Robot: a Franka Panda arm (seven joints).
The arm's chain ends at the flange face. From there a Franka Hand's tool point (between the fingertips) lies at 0.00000 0.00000 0.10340 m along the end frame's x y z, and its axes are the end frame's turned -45 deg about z.
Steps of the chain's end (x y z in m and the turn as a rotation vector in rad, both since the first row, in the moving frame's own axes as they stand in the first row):
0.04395 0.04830 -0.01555 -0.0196 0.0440 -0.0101
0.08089 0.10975 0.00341 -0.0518 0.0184 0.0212
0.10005 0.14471 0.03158 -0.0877 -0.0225 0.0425
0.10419 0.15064 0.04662 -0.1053 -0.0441 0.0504
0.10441 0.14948 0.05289 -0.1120 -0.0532 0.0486
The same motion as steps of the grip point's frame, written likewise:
-0.00127 0.06987 -0.01567 -0.0450 0.0173 -0.0101
-0.02290 0.13991 0.00325 -0.0496 -0.0236 0.0212
-0.03972 0.17766 0.03116 -0.0461 -0.0779 0.0425
-0.04385 0.18438 0.04595 -0.0433 -0.1056 0.0504
-0.04402 0.18352 0.05210 -0.0416 -0.1168 0.0486

